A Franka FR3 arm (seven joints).
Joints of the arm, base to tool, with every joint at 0 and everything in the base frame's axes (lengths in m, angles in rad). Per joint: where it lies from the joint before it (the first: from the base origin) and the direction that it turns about. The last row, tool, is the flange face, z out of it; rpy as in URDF.
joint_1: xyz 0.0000 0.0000 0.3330 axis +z
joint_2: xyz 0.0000 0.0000 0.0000 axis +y
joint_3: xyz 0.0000 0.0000 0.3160 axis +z
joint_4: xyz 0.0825 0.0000 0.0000 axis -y
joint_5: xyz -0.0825 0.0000 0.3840 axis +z
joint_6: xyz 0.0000 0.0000 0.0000 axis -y
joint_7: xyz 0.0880 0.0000 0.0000 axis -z
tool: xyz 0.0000 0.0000 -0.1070 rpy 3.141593 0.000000 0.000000
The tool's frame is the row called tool.
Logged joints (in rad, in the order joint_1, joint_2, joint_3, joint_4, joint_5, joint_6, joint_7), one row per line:
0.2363 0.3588 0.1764 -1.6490 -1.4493 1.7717 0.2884
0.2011 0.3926 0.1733 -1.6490 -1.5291 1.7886 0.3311
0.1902 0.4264 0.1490 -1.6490 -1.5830 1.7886 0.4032
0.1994 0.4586 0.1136 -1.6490 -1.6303 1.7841 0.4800
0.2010 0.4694 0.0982 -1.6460 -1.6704 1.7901 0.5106
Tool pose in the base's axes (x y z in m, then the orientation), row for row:
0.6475 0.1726 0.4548 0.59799 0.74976 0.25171 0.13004
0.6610 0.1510 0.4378 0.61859 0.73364 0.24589 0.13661
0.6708 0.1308 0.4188 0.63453 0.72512 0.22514 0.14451
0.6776 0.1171 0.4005 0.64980 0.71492 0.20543 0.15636
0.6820 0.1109 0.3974 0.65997 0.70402 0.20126 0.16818
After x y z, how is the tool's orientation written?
As a quaternion, w x y z.
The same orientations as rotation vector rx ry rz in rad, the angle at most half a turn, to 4 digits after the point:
1.7396 0.5840 0.3017
1.6879 0.5657 0.3143
1.6576 0.5147 0.3303
1.6243 0.4667 0.3552
1.5931 0.4554 0.3806

